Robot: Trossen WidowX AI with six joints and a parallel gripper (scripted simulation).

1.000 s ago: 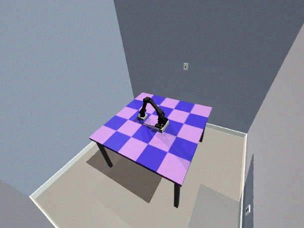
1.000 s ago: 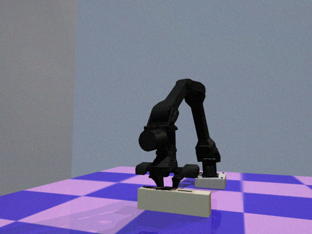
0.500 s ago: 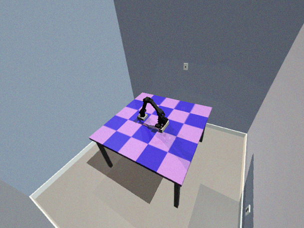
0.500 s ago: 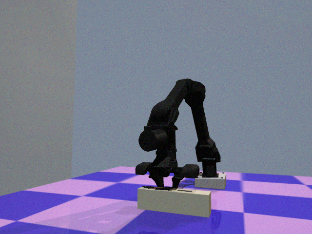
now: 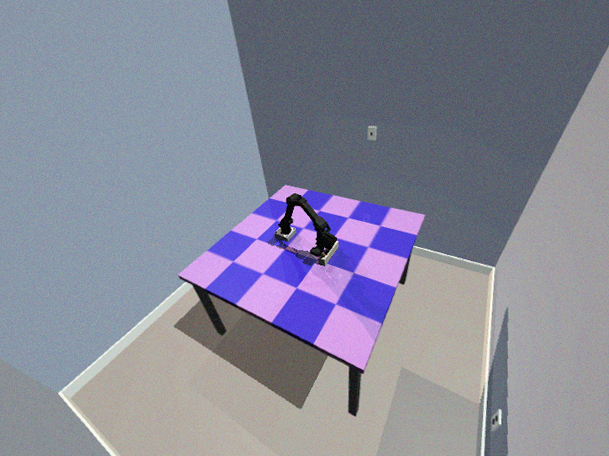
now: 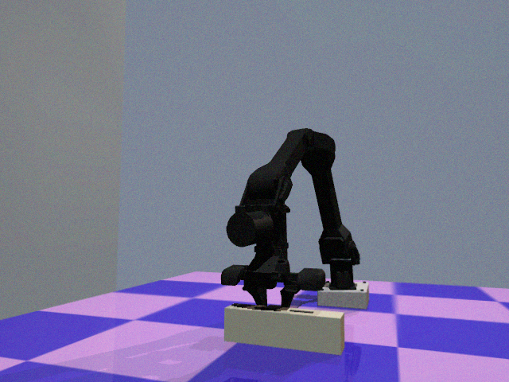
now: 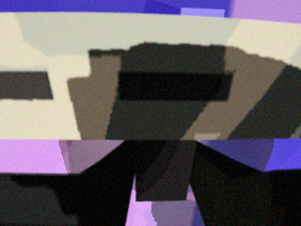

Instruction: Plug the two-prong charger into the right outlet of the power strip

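My gripper tip is 20 mm short of the black two-prong charger and 10 mm below it.
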